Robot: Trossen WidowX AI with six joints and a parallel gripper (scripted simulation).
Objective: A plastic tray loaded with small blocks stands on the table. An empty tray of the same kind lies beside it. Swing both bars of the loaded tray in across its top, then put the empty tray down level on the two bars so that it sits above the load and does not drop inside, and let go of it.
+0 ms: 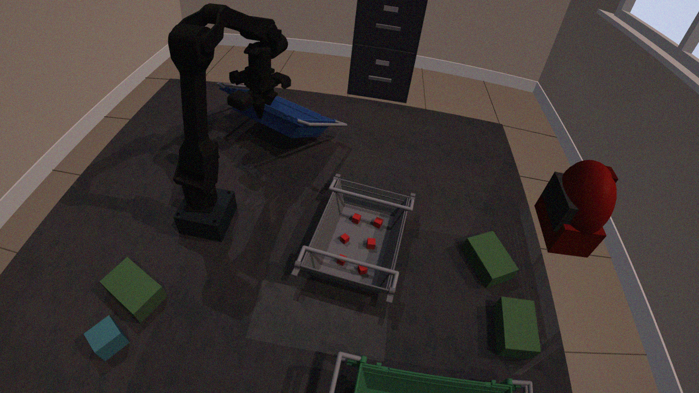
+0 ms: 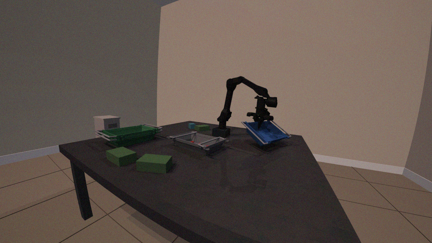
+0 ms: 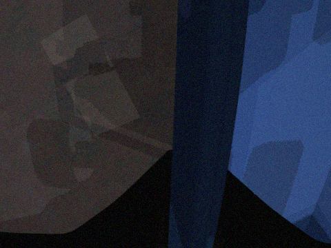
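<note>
The blue tray lies 7 cm to the left of my gripper tip, 5 cm ahead of it and 1 cm below it. The rest, counted from my gripper tip: teal cube 62 cm to the right, 23 cm behind, 8 cm below.
</note>
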